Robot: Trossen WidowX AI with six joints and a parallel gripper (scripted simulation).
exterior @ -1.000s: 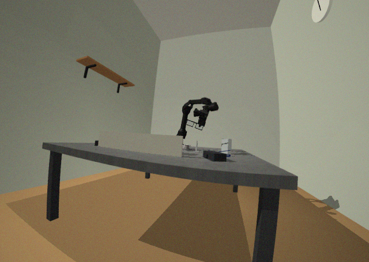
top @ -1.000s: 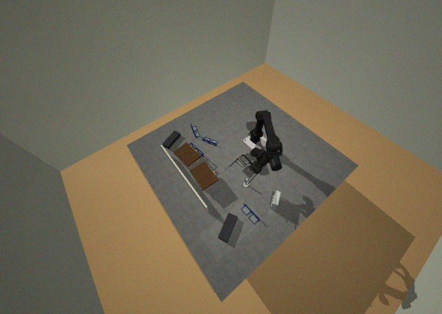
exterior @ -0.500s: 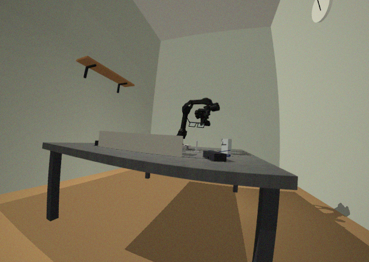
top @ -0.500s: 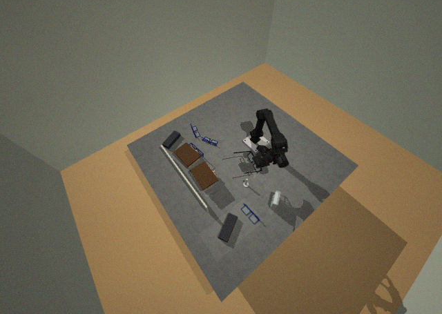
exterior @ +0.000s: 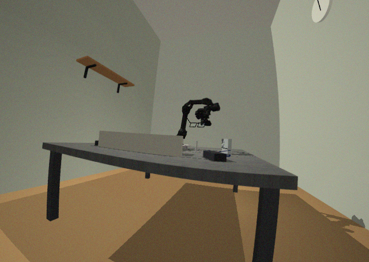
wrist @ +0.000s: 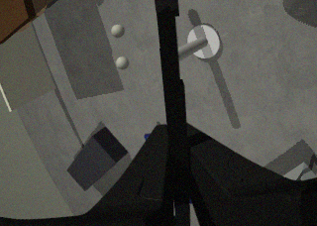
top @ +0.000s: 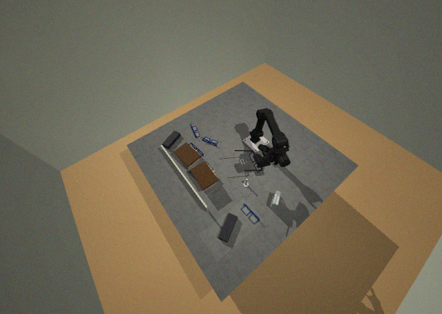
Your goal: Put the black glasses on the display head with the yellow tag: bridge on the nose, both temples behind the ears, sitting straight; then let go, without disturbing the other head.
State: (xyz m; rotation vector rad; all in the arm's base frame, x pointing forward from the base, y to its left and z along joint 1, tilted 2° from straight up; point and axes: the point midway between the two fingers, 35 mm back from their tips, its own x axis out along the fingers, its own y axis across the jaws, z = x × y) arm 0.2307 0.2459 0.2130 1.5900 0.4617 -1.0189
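Now: gripper tip 230 mm short of the brown head, 230 mm to the left of it and 150 mm above it. Round my gripper tip: long white board 370 mm ahead, 340 mm to the right, 160 mm below; then white box 20 mm ahead, 200 mm to the left, 150 mm below; then white stand 60 mm ahead, 20 mm to the right, 190 mm below.
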